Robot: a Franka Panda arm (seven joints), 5 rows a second.
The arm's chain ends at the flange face. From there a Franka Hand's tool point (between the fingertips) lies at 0.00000 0.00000 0.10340 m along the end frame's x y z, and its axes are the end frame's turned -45 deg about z.
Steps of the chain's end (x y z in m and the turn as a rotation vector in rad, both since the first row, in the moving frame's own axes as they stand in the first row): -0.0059, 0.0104, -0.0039, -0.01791, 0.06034, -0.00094; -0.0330, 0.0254, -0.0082, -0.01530, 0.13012, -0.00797; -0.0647, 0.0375, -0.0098, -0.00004, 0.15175, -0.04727; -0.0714, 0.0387, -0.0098, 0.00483, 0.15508, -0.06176; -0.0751, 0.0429, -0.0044, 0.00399, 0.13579, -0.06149
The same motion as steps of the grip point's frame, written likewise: -0.0084, 0.0089, -0.0041, -0.05533, 0.03000, -0.00094; -0.0329, 0.0052, -0.0091, -0.10283, 0.08119, -0.00797; -0.0610, -0.0084, -0.0110, -0.10733, 0.10728, -0.04727; -0.0659, -0.0125, -0.0110, -0.10624, 0.11307, -0.06176; -0.0730, -0.0135, -0.0054, -0.09320, 0.09884, -0.06149
